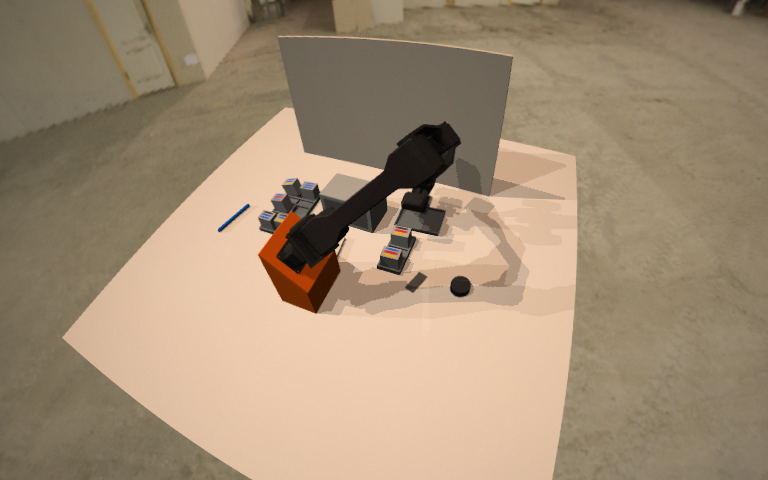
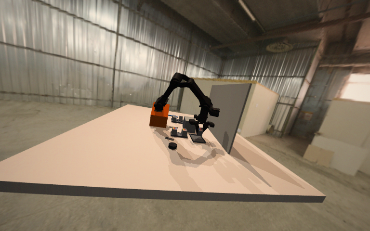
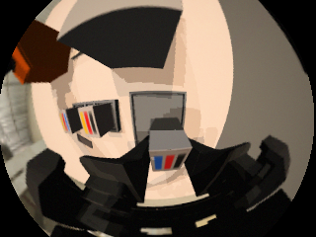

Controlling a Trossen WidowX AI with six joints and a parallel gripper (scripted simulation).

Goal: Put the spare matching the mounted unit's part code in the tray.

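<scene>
The dark flat tray lies 4 cm below my gripper tip and 1 cm behind it. The rest, counted from my gripper tip: black puck 20 cm behind, 17 cm to the right, 3 cm below; then mounted unit 20 cm to the left, 4 cm behind, 1 cm above; then tall grey panel 19 cm ahead, 18 cm above, 17 cm to the left.
</scene>
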